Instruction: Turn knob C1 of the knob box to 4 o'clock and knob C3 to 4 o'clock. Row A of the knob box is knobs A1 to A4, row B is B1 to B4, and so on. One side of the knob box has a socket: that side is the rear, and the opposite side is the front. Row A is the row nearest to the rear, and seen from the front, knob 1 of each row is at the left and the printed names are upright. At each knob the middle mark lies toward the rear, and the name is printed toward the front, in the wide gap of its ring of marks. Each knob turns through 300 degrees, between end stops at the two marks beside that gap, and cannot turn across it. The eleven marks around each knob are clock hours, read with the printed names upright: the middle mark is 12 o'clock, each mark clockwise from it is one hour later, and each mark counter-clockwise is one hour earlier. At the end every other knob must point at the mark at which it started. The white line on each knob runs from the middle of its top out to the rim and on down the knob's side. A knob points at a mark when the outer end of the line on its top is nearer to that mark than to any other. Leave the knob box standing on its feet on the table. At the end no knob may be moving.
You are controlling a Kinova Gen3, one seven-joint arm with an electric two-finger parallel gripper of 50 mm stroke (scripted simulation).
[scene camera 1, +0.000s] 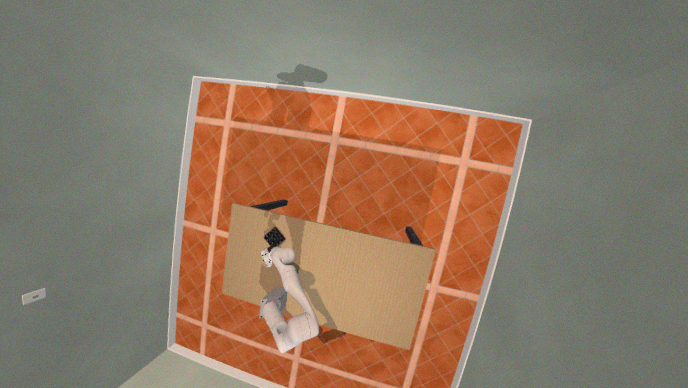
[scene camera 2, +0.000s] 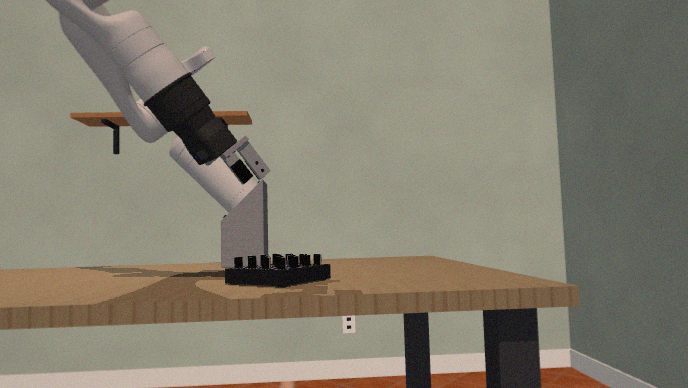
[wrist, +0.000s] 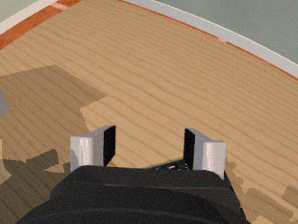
Path:
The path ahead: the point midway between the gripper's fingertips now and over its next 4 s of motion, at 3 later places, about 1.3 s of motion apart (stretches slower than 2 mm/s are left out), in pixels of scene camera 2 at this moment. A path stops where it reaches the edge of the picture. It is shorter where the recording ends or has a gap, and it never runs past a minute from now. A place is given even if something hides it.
My gripper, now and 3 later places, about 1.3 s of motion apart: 256,178; 267,187; 275,196; 280,206

